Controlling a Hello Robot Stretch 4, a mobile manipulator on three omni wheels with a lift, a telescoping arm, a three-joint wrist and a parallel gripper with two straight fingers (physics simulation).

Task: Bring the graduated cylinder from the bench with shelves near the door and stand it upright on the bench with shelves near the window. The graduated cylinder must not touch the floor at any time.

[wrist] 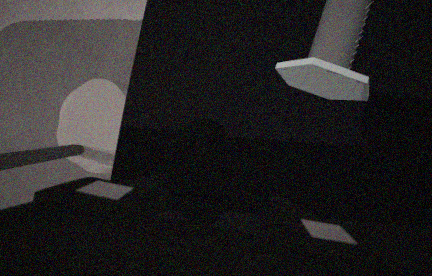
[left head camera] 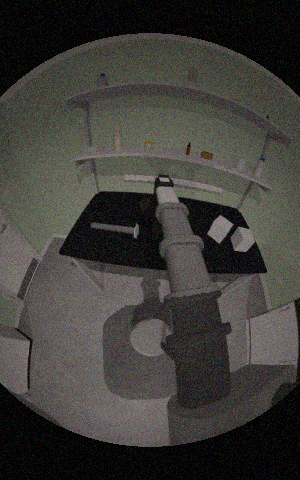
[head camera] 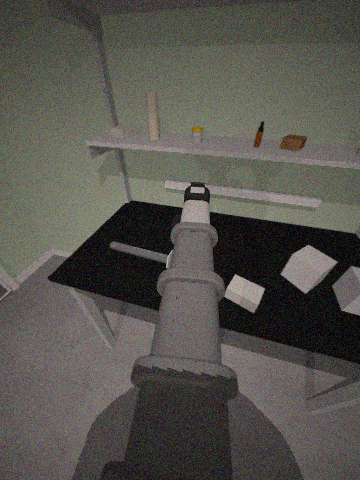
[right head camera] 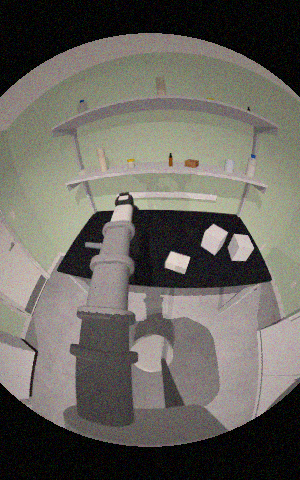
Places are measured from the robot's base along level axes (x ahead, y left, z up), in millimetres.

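Where they show: gripper, fingertip midpoint: (wrist: 217, 200) (left head camera: 154, 232) (right head camera: 138, 248); robot's base, link origin: (left head camera: 149, 336) (right head camera: 152, 351).
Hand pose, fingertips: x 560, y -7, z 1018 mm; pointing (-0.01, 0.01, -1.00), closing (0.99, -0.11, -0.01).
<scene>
Things, the pixels of their centre, and the offset from my fingertips. "pt": a spot on its surface instead. Level surfaces: height alone.
- graduated cylinder, body centre: (head camera: 140, 252) (left head camera: 112, 227) (right head camera: 103, 246) 137 mm ahead, 258 mm left, 99 mm down
- black bench top, surface height: 131 mm down
- lower shelf, surface height: 326 mm up
- tall pale cylinder, surface spot: (head camera: 153, 117) pt 467 mm ahead, 222 mm left, 417 mm up
- yellow-lidded jar, surface spot: (head camera: 197, 135) pt 432 mm ahead, 22 mm left, 359 mm up
- amber bottle, surface spot: (head camera: 259, 135) pt 411 mm ahead, 236 mm right, 371 mm up
- brown box, surface spot: (head camera: 293, 142) pt 385 mm ahead, 370 mm right, 355 mm up
The graduated cylinder (head camera: 140, 252) (left head camera: 112, 228) (right head camera: 93, 245) (wrist: 340, 37) lies on its side on the left part of the black bench top (head camera: 125, 225) (left head camera: 115, 210) (right head camera: 165, 225). Its grey tube points left and its pale, flat-edged foot is at the right end. In the head view the arm covers part of the foot; in the right head view it covers most of the cylinder. My gripper (wrist: 217, 200) is open, with two light fingertip patches wide apart low in the wrist view. The cylinder's foot is at the upper right there, apart from the fingers. The arm mostly hides the gripper in the head views.
White blocks (head camera: 245, 293) (head camera: 309, 268) (head camera: 350, 290) stand on the right part of the bench. The lower shelf (head camera: 225, 151) above holds a tall pale cylinder (head camera: 153, 117), a yellow-lidded jar (head camera: 197, 135), an amber bottle (head camera: 259, 135) and a brown box (head camera: 293, 142). A white wall rail (head camera: 260, 195) runs below.
</scene>
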